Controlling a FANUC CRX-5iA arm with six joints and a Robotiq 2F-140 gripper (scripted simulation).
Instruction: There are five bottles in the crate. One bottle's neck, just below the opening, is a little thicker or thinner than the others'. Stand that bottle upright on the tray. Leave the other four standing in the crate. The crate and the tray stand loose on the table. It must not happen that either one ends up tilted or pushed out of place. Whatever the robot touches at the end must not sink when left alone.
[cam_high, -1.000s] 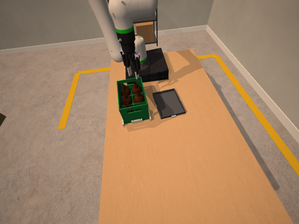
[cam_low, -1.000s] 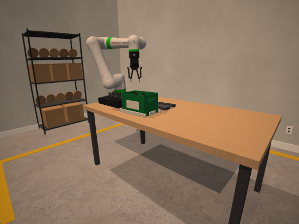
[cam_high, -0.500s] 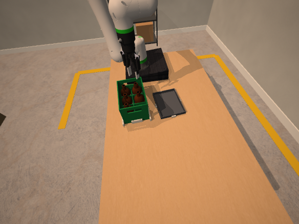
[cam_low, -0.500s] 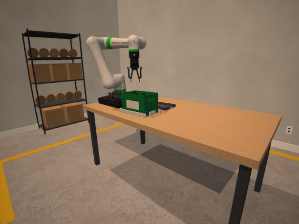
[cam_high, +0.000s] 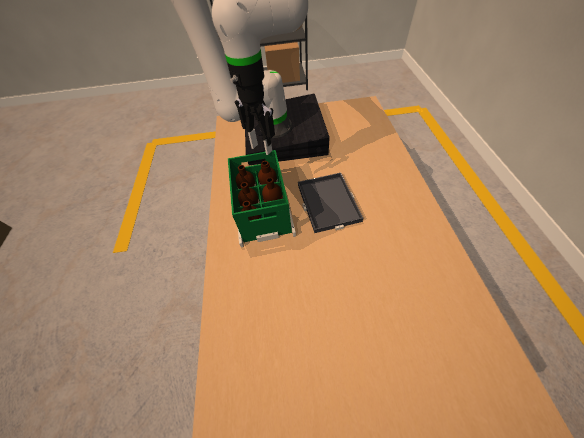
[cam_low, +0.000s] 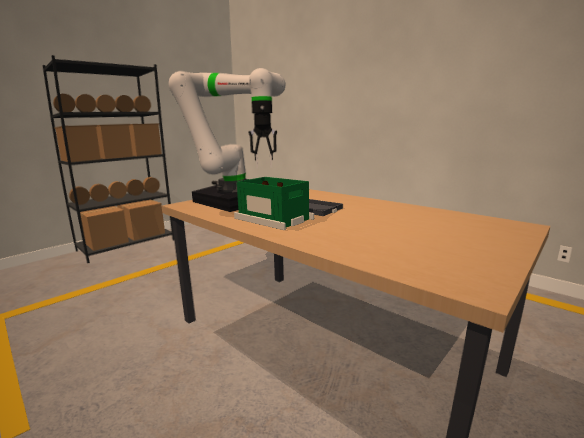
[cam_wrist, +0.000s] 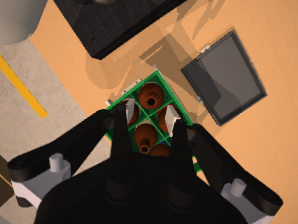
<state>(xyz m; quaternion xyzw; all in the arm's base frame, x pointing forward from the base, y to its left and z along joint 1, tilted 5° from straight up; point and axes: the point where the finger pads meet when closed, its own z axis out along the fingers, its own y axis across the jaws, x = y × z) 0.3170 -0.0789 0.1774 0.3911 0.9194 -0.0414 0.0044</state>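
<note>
The glass bottle is 17 cm below my hand. From my hand the other things lie so: dark grey tray: 12 cm ahead, 22 cm to the left, 24 cm below; green crate: 9 cm ahead, 4 cm to the right, 17 cm below.
</note>
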